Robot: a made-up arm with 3 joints. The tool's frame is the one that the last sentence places.
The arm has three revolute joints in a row. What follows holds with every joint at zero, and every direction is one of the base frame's.
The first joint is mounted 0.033 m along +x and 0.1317 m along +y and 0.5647 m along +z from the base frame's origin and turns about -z.
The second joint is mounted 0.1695 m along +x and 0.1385 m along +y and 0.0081 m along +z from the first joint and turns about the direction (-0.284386, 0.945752, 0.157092).
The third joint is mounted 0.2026 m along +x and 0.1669 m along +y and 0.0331 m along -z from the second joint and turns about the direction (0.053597, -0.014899, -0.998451).
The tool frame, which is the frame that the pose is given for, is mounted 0.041 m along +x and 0.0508 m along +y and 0.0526 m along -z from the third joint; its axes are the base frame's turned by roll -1.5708, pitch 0 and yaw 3.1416 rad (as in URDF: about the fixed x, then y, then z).
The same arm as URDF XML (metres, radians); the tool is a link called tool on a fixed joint. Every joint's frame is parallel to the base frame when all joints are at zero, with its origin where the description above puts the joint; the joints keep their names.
<robot name="arm">
<joint name="tool_joint" type="fixed"><parent link="link3"/><child link="tool"/><origin xyz="0.041 0.0508 -0.0526" rpy="-1.5708 0 -3.1416"/></joint>
<joint name="joint 3" type="continuous"><parent link="link2"/><child link="link3"/><origin xyz="0.2026 0.1669 -0.0331"/><axis xyz="0.053597 -0.014899 -0.998451"/></joint>
<joint name="joint 2" type="continuous"><parent link="link1"/><child link="link2"/><origin xyz="0.1695 0.1385 0.0081"/><axis xyz="-0.284386 0.945752 0.157092"/></joint>
<joint name="joint 1" type="continuous"><parent link="base"/><child link="link1"/><origin xyz="0.033 0.1317 0.5647"/><axis xyz="0 0 -1"/></joint>
<link name="base"/>
<link name="link1"/>
<link name="link2"/>
<link name="link3"/>
<link name="tool"/>
</robot>

